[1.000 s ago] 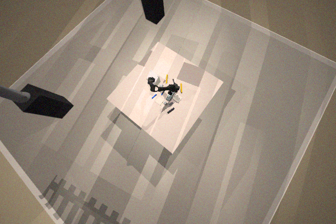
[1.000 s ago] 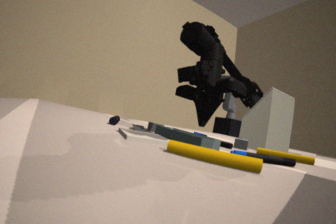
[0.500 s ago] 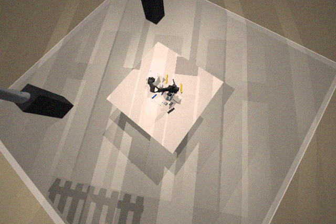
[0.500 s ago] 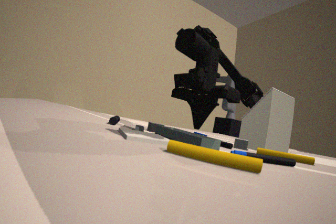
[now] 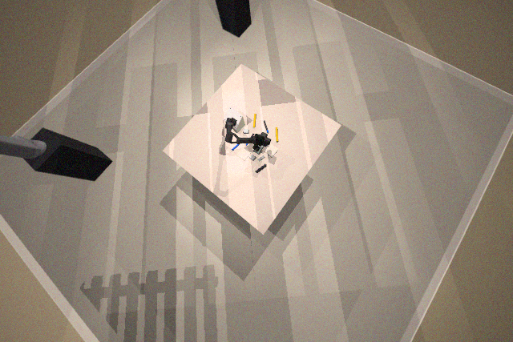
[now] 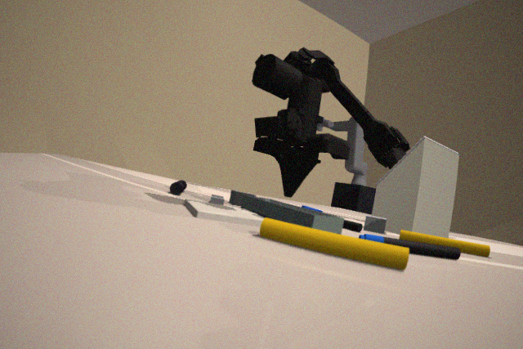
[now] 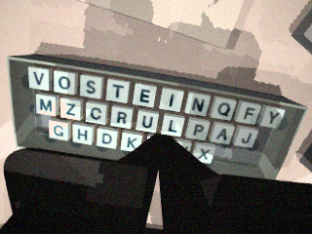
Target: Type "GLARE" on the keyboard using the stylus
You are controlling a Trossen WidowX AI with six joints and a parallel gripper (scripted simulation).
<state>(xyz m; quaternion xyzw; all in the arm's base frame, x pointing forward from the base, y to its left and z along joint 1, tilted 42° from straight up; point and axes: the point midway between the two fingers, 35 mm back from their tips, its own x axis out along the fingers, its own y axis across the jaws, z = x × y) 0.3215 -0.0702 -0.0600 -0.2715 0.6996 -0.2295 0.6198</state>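
Now: gripper tip 20 cm past the blue stylus, 19 cm to the left of it and 3 cm above it. Round my gripper tip: small grey cube 21 cm behind, 3 cm to the left, 3 cm below; then small black object 14 cm ahead, 19 cm to the right, 3 cm below.
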